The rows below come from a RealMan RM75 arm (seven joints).
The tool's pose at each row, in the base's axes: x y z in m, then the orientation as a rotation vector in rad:
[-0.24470, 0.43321, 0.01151, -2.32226, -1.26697, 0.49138]
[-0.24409, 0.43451, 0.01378, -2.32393, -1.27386, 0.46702]
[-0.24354, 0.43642, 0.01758, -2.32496, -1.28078, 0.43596]
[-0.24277, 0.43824, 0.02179, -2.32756, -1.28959, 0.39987]
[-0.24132, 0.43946, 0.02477, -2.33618, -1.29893, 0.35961]
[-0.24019, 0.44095, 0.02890, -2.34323, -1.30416, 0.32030]
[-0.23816, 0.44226, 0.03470, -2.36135, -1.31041, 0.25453]
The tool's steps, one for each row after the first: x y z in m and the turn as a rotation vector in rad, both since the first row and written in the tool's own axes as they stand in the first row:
[0.00121, -0.00142, -0.00193, -0.00952, 0.01380, -0.00753]
[0.00276, -0.00401, -0.00498, -0.02016, 0.03217, -0.01660]
[0.00431, -0.00662, -0.00850, -0.03433, 0.05273, -0.02682]
[0.00582, -0.00781, -0.01147, -0.05479, 0.07429, -0.03516]
[0.00728, -0.00996, -0.01518, -0.07229, 0.09676, -0.04177]
[0.00889, -0.01232, -0.02078, -0.10618, 0.13308, -0.04826]

